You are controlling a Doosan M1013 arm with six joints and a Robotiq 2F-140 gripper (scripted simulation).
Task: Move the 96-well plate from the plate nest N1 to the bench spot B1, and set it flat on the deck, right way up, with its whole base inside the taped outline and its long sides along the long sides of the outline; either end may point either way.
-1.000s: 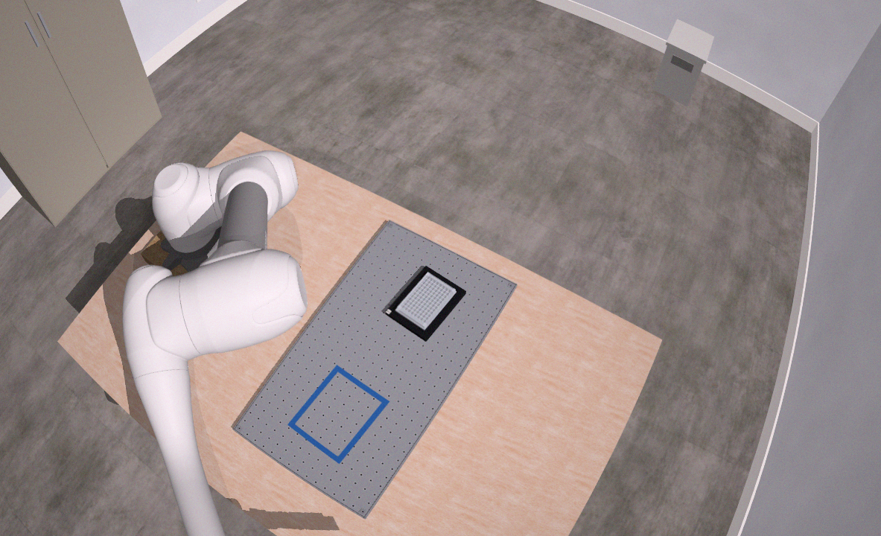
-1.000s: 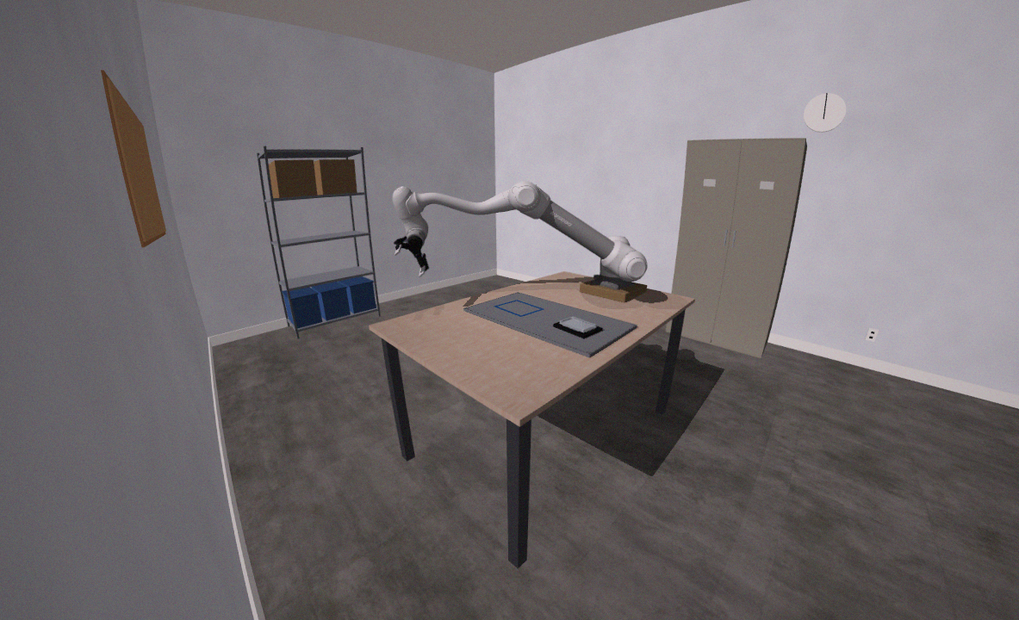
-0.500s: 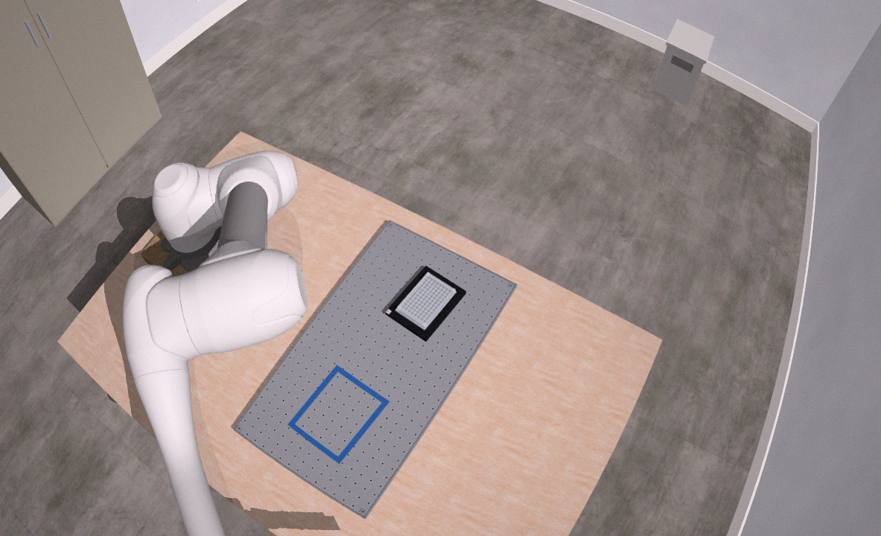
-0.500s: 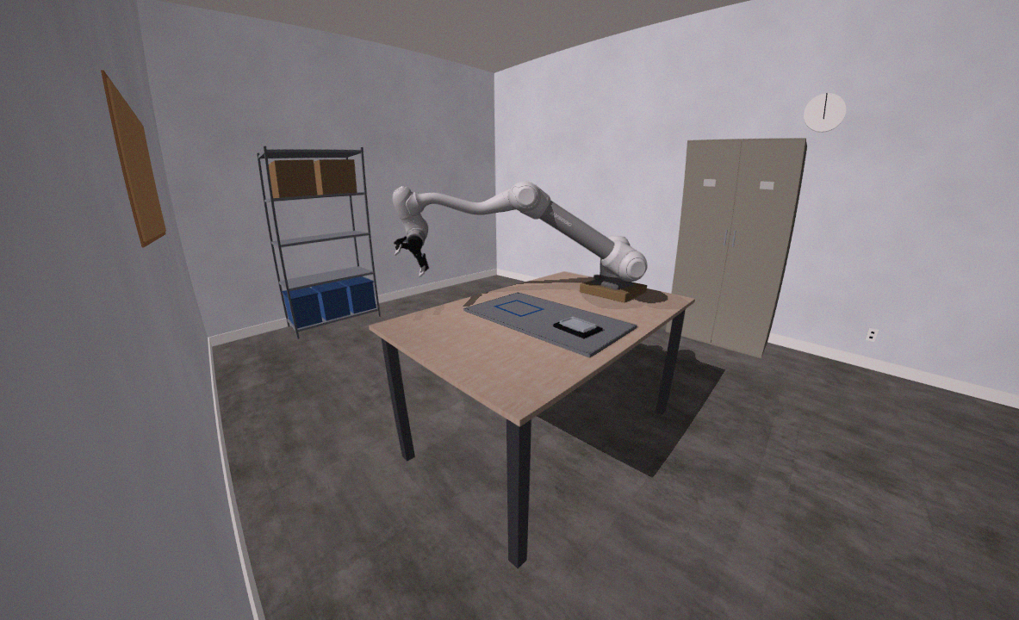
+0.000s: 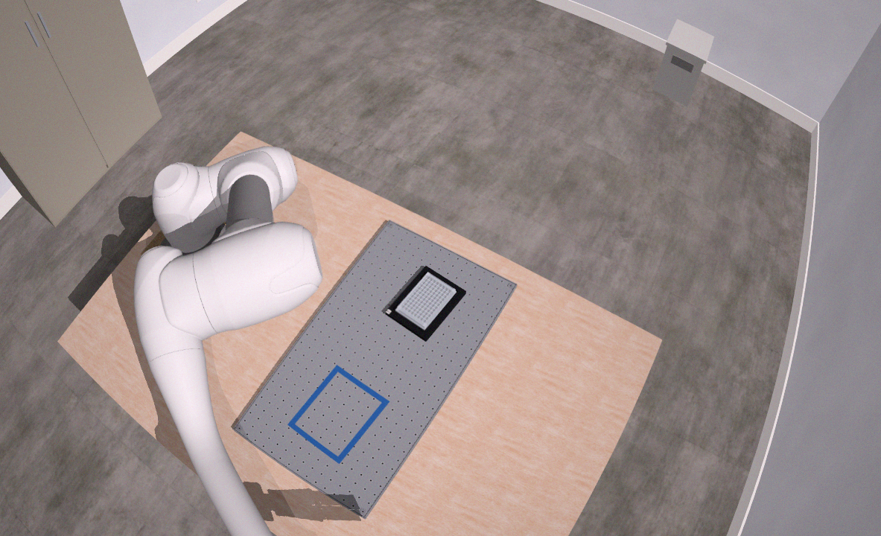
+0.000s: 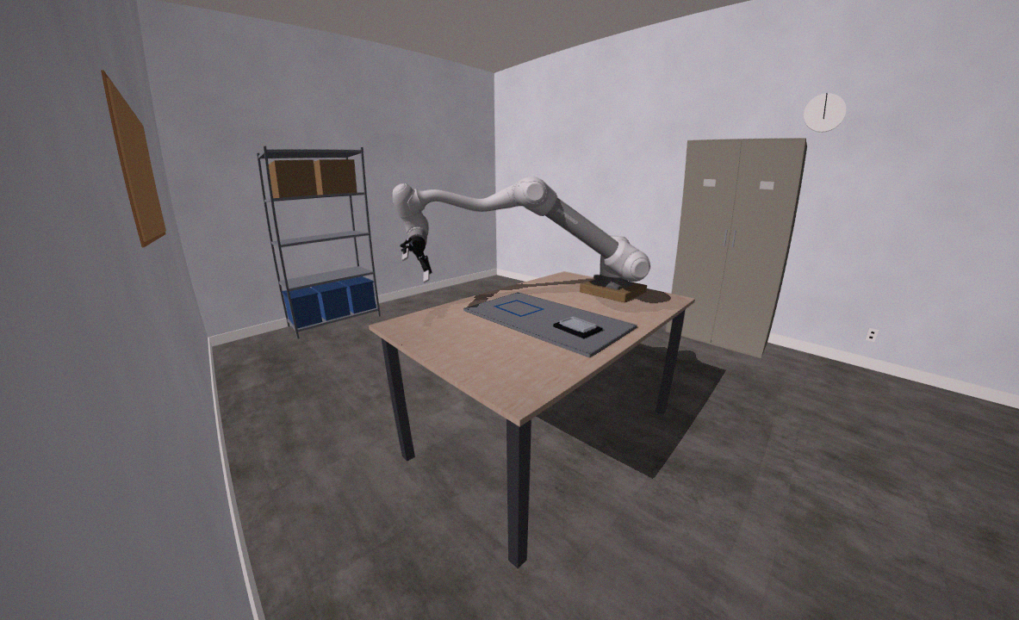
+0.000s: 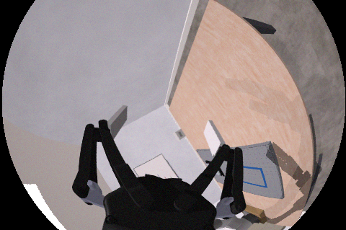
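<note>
The white 96-well plate lies 53 cm to the left of my hand, 44 cm behind it and 21 cm below it. Round my hand: black plate nest (53 cm to the left, 44 cm behind, 22 cm below).
</note>
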